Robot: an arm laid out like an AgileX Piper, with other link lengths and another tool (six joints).
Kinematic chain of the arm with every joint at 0, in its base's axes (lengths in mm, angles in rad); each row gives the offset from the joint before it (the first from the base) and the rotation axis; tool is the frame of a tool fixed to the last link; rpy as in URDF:
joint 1: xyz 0 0 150.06 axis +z
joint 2: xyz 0 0 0 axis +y
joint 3: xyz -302.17 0 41.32 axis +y
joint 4: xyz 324.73 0 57.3 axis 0.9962 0 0.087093
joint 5: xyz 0 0 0 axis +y
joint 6: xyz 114.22 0 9.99 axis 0.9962 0 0.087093
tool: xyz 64.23 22 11.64 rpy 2.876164 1.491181 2.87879
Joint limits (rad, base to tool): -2.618..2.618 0..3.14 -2.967..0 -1.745..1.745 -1.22..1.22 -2.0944..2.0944
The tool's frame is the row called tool.
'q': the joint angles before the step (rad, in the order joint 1, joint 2, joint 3, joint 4, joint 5, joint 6). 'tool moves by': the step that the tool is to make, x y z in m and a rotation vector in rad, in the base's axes. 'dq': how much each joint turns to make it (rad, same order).
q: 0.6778, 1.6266, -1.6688, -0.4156, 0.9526, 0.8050
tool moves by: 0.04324, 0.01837, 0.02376, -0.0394, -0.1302, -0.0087
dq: 0.0000, 0.1443, -0.2031, -0.1123, -0.0202, 0.0000
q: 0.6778, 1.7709, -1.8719, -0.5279, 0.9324, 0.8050
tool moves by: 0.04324, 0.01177, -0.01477, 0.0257, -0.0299, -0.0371
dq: -0.0278, 0.1386, -0.1269, -0.0265, -0.0389, 0.0435
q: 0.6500, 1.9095, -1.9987, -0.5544, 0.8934, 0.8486
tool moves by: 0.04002, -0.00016, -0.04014, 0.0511, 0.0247, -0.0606
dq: -0.0417, 0.1139, -0.0490, 0.0000, -0.0497, 0.0814
